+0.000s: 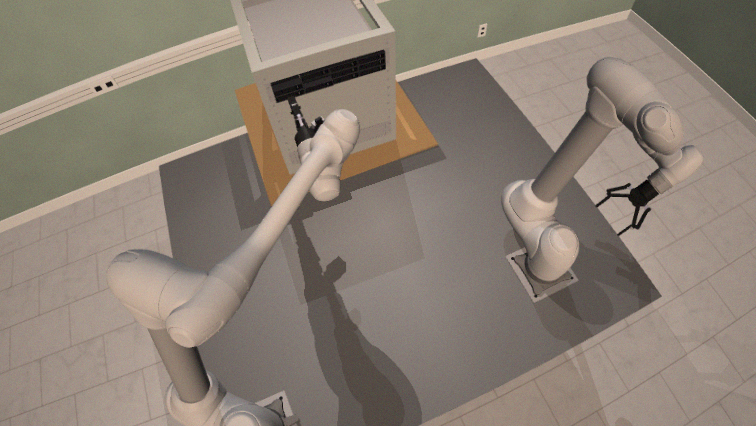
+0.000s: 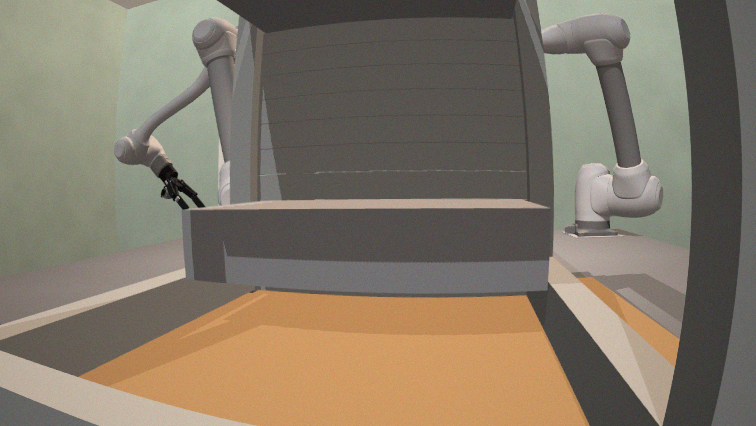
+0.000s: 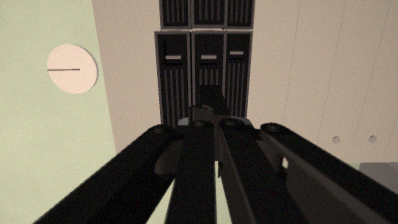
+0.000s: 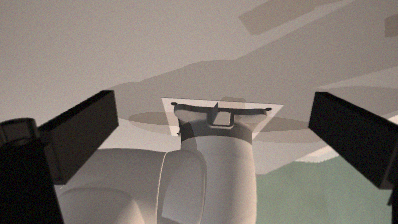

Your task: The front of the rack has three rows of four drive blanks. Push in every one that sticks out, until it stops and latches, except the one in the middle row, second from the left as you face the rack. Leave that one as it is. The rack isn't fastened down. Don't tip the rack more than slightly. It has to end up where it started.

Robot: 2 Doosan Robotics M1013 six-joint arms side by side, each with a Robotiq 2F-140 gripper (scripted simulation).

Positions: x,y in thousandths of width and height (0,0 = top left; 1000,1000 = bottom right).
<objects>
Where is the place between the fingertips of my right gripper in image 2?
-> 259,492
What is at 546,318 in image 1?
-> An orange board.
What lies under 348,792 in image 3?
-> My left gripper.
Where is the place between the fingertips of my right gripper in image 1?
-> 802,518
</objects>
